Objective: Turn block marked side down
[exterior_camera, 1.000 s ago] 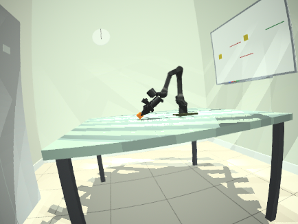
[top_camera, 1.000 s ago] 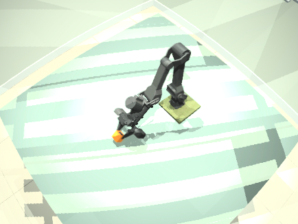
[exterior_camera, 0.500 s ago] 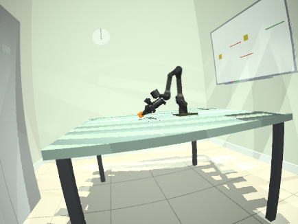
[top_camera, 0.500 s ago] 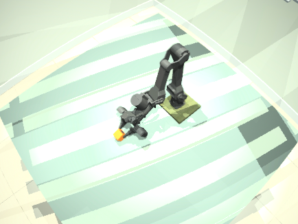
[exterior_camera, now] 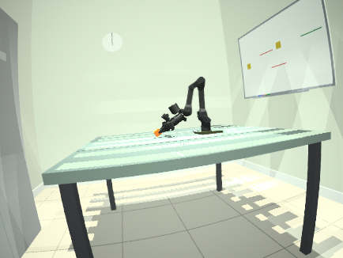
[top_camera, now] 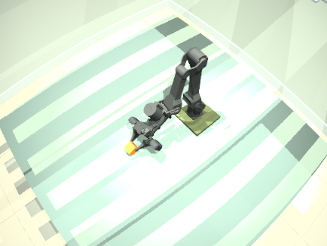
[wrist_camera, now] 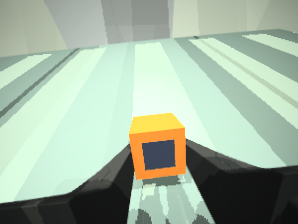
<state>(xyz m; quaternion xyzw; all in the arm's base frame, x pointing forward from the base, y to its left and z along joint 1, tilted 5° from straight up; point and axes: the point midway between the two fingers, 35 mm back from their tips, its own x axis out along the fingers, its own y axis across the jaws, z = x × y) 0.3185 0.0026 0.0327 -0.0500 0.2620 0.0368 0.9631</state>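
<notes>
Now: gripper tip right at the orange block.
</notes>
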